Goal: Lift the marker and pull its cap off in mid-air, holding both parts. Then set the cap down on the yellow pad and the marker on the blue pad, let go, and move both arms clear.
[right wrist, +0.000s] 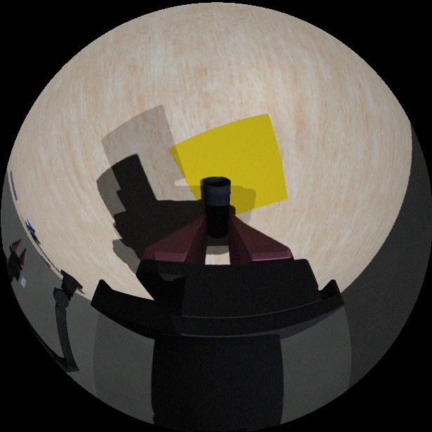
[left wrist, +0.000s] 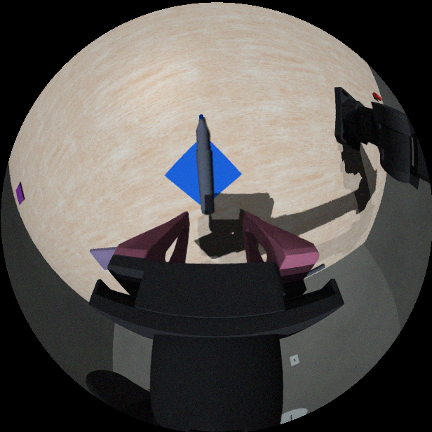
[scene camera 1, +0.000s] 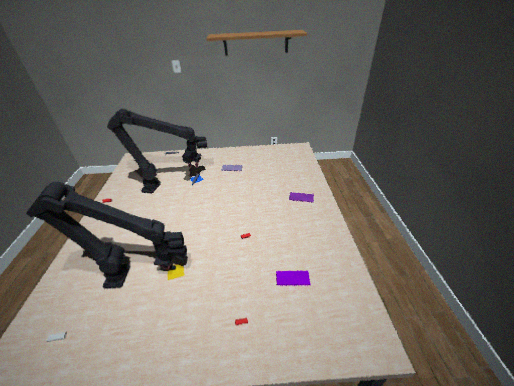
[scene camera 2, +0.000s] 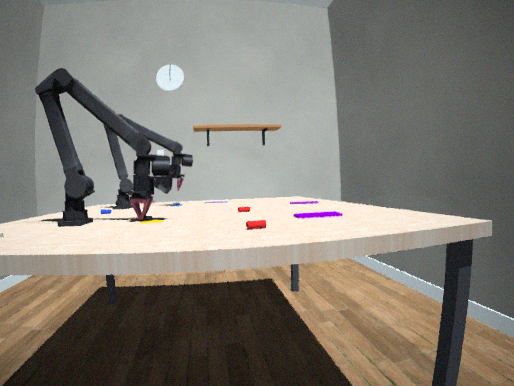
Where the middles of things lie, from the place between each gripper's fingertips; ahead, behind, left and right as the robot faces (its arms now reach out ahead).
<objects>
Right now the yellow pad (right wrist: 245, 151) is 40 mm ahead of my right hand, 20 mm to the right of it and 10 mm below it. From my right hand the other things lie so: blue pad (left wrist: 183, 173) (750 mm to the left, 70 mm ahead, 10 mm below); dark cap (right wrist: 216, 189) (10 mm ahead).
The blue pad is 1 cm to the right of my left hand and 9 cm below it. The rest, counted from my left hand: dark cap: 5 cm behind, 76 cm to the right, 8 cm below; then yellow pad: 3 cm behind, 78 cm to the right, 9 cm below.
</objects>
